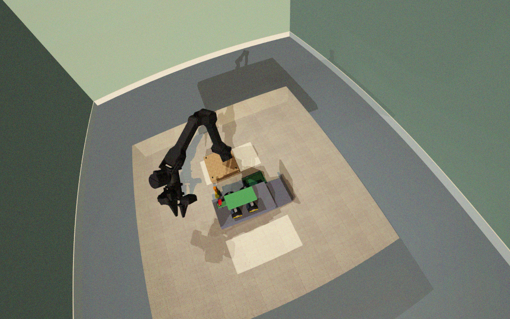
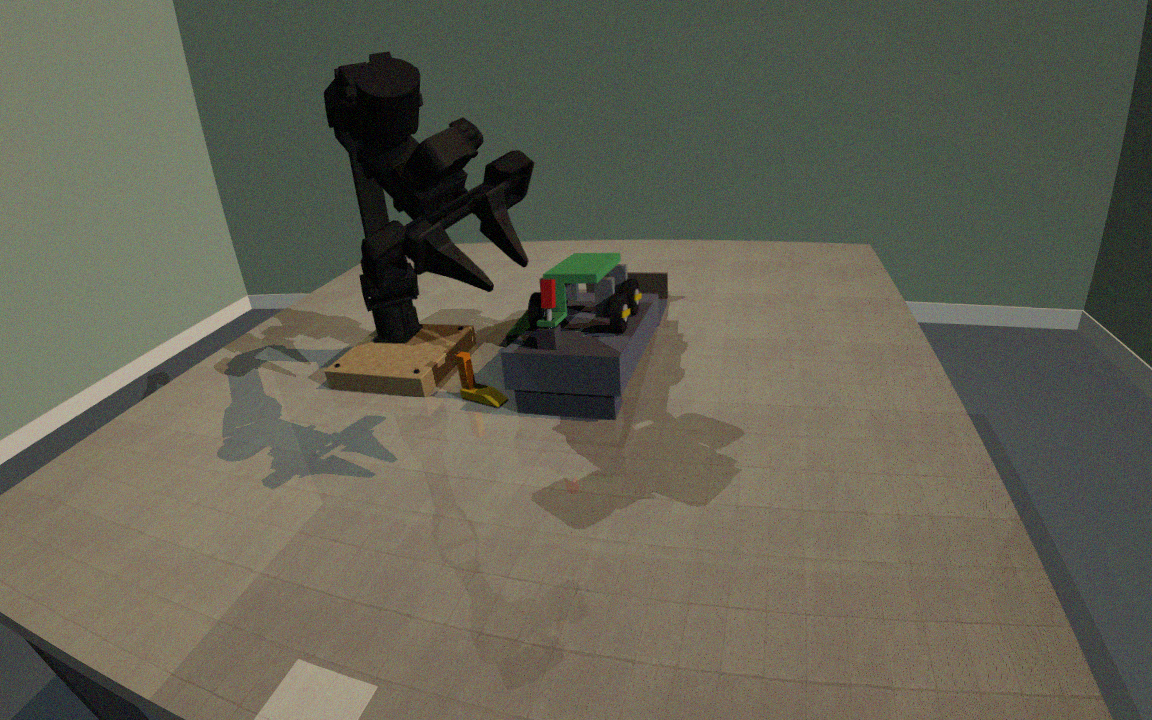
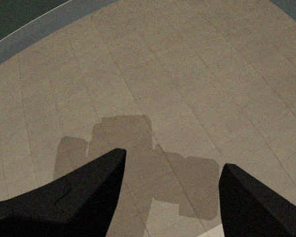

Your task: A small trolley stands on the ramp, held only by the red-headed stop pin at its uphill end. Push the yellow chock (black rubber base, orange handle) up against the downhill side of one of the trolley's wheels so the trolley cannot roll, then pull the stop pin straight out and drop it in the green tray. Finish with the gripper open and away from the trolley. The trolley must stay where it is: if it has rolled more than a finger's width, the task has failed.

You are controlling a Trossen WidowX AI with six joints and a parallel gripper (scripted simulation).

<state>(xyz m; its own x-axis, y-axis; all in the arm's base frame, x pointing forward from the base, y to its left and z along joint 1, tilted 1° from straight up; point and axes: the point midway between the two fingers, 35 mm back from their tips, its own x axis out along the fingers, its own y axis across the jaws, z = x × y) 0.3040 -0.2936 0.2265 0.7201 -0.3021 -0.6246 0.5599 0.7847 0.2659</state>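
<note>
Right now my gripper tip is 210 mm above the yellow chock, 170 mm to the right of it and 130 mm past it. The rest, counted from my gripper tip: grey ramp: 270 mm to the left, 190 mm below; trolley: 270 mm to the left, 120 mm below; red-headed stop pin: 170 mm to the left, 110 mm below, 20 mm behind.
</note>
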